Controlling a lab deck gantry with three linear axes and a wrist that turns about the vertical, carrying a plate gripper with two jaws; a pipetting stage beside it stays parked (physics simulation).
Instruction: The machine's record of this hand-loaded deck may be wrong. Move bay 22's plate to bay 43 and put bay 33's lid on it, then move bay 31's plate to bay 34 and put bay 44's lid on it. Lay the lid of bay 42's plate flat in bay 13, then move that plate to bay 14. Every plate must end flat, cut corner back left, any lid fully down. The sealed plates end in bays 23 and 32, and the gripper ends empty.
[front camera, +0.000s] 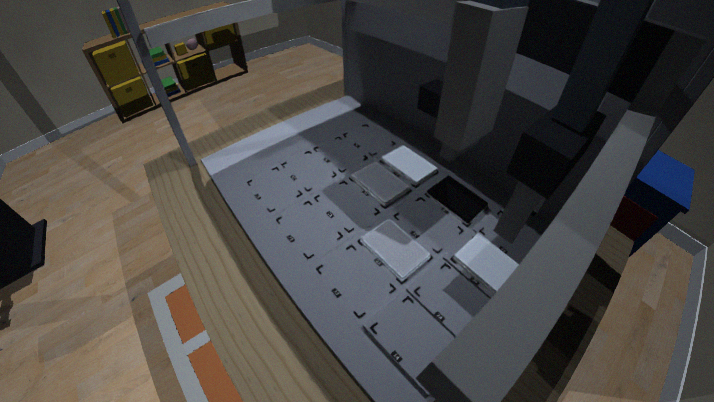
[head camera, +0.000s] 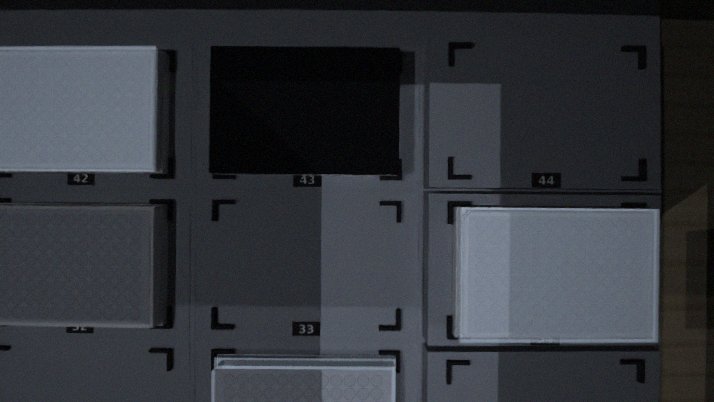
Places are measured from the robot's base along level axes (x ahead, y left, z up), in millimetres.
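Pixels of known places: gripper, between the fingertips: (front camera: 515, 222); robot's base, origin of its link: (front camera: 248, 182).
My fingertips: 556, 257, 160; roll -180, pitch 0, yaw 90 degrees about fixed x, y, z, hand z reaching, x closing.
Ahead of a thing's pixels: the offset from my fingertips to its middle, as dx, dy, dz. "pt": to the spot under its first point.
A pale plate @(+0, +0, -133) (front camera: 485, 262) (head camera: 557, 275) lies flat in bay 34; its outline looks lidded. A black lid @(-164, +107, -148) (front camera: 457, 199) (head camera: 305, 110) lies level over bay 43 and hides what is under it. A pale, lidded-looking plate @(-328, +107, -148) (front camera: 410, 164) (head camera: 75, 110) sits in bay 42. My gripper (front camera: 522, 227) is raised near bays 34 and 44, behind the bay 34 plate; the near jaw shows, the far one is mostly in shadow. It looks open, with no plate between the jaws. Bay 44 @(pt +13, +106, -146) (head camera: 565, 115), bay 13 @(pt -162, -215, -160) (front camera: 355, 280) and bay 14 @(pt +1, -216, -146) (front camera: 415, 340) show no plate or lid.
A grey plate @(-328, +0, -153) (front camera: 381, 182) (head camera: 75, 265) sits in bay 32, and a pale plate @(-164, -107, -153) (front camera: 395, 248) (head camera: 300, 385) in bay 23. Thin raised rails edge bays 24, 34 and 44. The parked pipetting stage (front camera: 470, 75) stands behind the deck. A grey beam (front camera: 565, 250) crosses the front view's right side.
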